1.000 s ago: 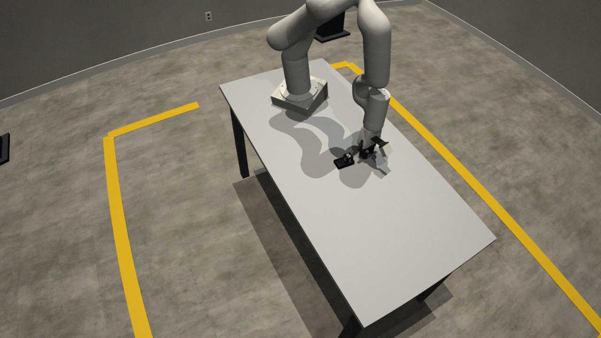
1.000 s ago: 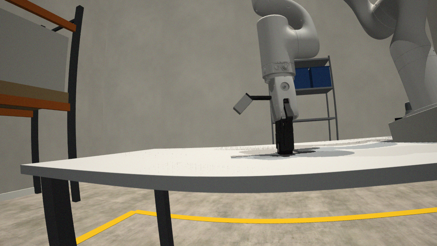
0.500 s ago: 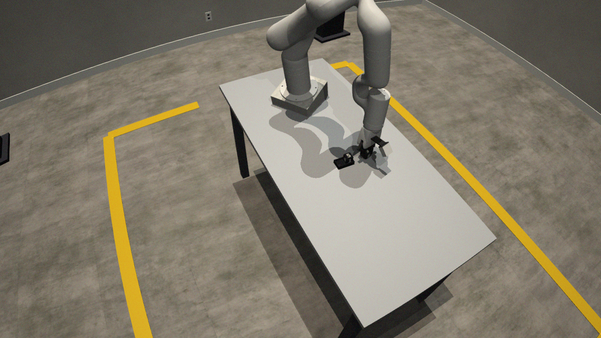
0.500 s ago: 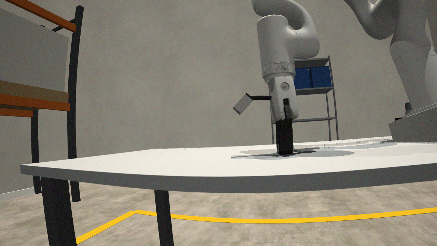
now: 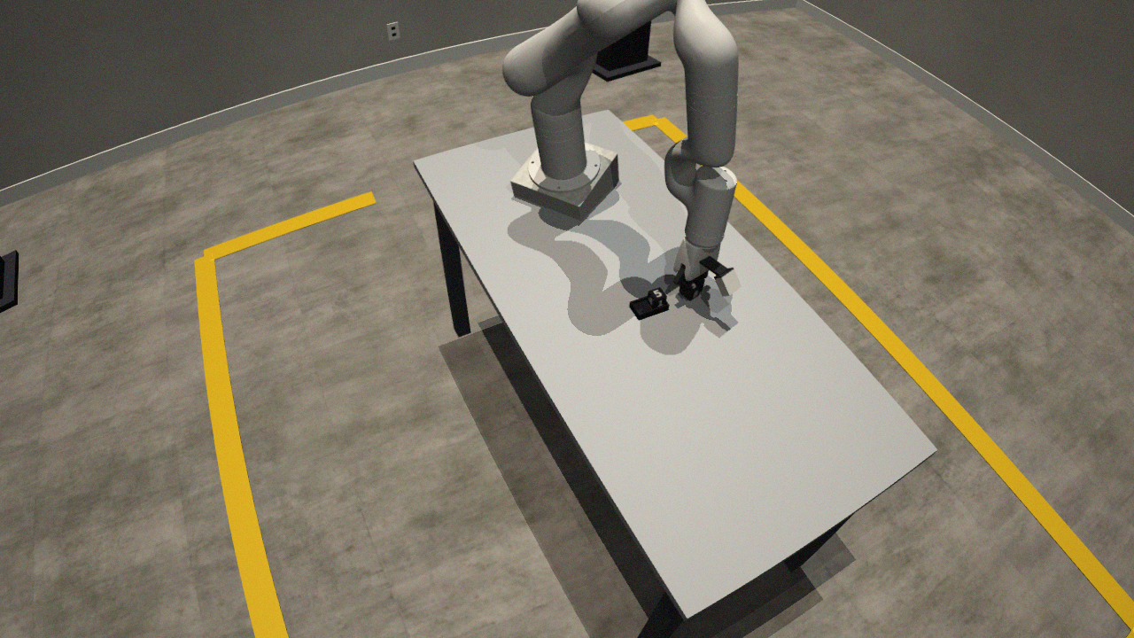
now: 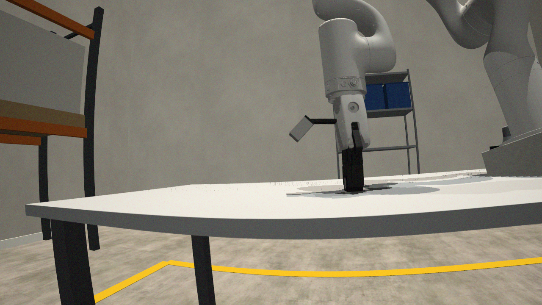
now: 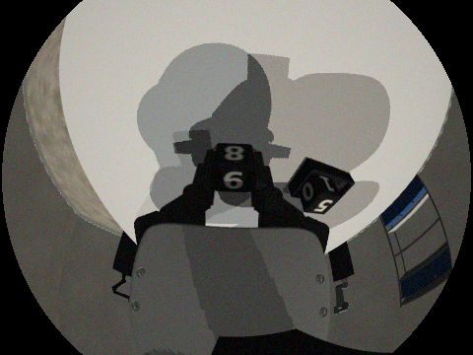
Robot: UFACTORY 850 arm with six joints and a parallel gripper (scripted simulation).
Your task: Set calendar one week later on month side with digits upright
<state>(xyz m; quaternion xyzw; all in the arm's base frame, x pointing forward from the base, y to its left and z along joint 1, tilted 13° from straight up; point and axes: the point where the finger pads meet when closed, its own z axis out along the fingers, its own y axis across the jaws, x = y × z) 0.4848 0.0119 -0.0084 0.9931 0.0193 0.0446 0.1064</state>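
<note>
Now: hand 110 mm to the left of the black tray, 20 mm past it and 20 mm above it. Round my hand: black cube (10 mm below).
</note>
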